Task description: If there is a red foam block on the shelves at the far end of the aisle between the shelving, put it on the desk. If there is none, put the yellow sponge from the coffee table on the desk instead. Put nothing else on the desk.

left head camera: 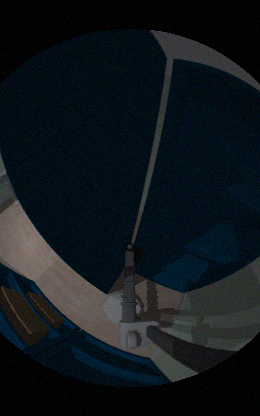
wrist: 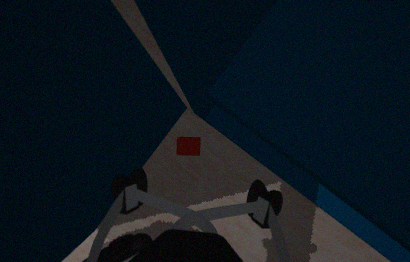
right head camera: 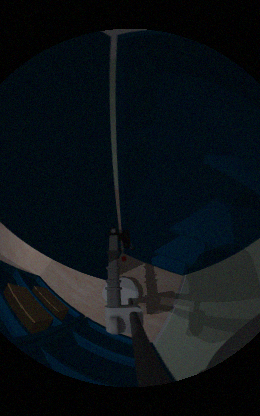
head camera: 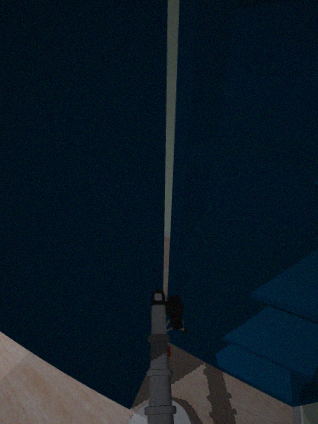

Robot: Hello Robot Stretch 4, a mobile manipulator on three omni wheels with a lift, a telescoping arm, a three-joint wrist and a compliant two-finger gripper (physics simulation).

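Places are measured from the robot's base along level axes (x ahead, y left, z up), in centimetres.
Where they show: gripper, fingertip midpoint: [left head camera: 133,265] [wrist: 197,188] [right head camera: 126,249] [head camera: 173,333]; robot's base, link origin: [left head camera: 121,307] [right head camera: 120,292].
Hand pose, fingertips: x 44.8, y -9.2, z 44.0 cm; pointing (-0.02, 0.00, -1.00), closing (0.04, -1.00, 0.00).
Note:
Each offset is from my fingertips to the top centre of the thing. "pt": to the spot under its first point. Level surfaces: height alone.
A red block @[dy +3.5, dx +1.2, dz -37.7 cm] [wrist: 188,146] [head camera: 169,351] [right head camera: 123,258] lies on the wooden floor @[dz -46.7 cm] [wrist: 172,172] in the narrow, shaded gap between dark blue shelving panels. In the head camera view the arm hides most of it. My gripper [wrist: 197,188] [head camera: 177,329] is open, with its two rubber fingertips well apart and nothing between them. It hangs above the floor, and the block shows beyond the fingertips in the wrist view, apart from them. The desk, the coffee table and the yellow sponge do not show in these views.
A large dark blue panel [head camera: 75,200] stands to the left of the arm [head camera: 159,365]. Blue shelf boards [head camera: 280,330] jut out at the right. Brown boxes @[pt dy +86.6, dx -67.7, dz +25.5 cm] [left head camera: 22,312] [right head camera: 27,307] sit on blue shelving at the lower left. My white round base [left head camera: 114,306] [right head camera: 120,287] is below the arm.

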